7 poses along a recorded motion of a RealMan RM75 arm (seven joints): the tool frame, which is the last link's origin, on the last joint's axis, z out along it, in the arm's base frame.
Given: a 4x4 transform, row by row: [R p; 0 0 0 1], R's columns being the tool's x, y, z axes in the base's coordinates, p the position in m. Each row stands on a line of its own.
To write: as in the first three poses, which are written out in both.
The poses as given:
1:
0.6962 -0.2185 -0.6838 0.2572
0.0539 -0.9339 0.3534 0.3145
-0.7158 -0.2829 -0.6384 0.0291
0 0 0 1
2:
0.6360 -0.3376 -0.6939 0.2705
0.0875 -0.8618 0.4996 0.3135
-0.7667 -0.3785 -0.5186 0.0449
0 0 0 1
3:
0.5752 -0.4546 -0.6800 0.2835
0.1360 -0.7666 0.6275 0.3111
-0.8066 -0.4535 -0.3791 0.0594
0 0 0 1
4:
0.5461 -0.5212 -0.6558 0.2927
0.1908 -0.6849 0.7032 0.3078
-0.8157 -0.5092 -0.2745 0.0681
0 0 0 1
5:
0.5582 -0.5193 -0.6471 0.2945
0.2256 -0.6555 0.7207 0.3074
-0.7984 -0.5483 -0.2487 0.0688
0 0 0 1
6:
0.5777 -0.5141 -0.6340 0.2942
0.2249 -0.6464 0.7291 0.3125
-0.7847 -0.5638 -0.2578 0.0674
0 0 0 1
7:
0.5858 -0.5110 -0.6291 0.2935
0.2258 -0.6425 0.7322 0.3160
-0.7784 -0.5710 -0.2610 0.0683
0 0 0 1
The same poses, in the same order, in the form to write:
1: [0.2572 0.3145 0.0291], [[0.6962 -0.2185 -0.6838], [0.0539 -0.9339 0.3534], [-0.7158 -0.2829 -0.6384]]
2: [0.2705 0.3135 0.0449], [[0.6360 -0.3376 -0.6939], [0.0875 -0.8618 0.4996], [-0.7667 -0.3785 -0.5186]]
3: [0.2835 0.3111 0.0594], [[0.5752 -0.4546 -0.6800], [0.1360 -0.7666 0.6275], [-0.8066 -0.4535 -0.3791]]
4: [0.2927 0.3078 0.0681], [[0.5461 -0.5212 -0.6558], [0.1908 -0.6849 0.7032], [-0.8157 -0.5092 -0.2745]]
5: [0.2945 0.3074 0.0688], [[0.5582 -0.5193 -0.6471], [0.2256 -0.6555 0.7207], [-0.7984 -0.5483 -0.2487]]
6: [0.2942 0.3125 0.0674], [[0.5777 -0.5141 -0.6340], [0.2249 -0.6464 0.7291], [-0.7847 -0.5638 -0.2578]]
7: [0.2935 0.3160 0.0683], [[0.5858 -0.5110 -0.6291], [0.2258 -0.6425 0.7322], [-0.7784 -0.5710 -0.2610]]
